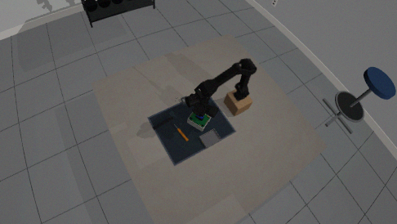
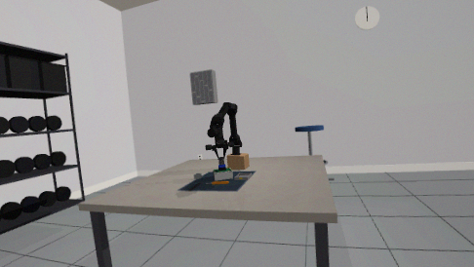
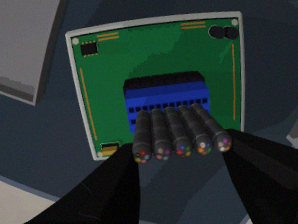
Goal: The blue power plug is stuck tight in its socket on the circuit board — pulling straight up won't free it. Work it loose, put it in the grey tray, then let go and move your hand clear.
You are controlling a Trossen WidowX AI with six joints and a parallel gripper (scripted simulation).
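The blue power plug is 40 mm below my gripper tip. Round my gripper tip: dark blue mat: 50 mm ahead, 10 mm to the left, 130 mm below; dark spudger bar: 220 mm ahead, 80 mm to the right, 130 mm below.
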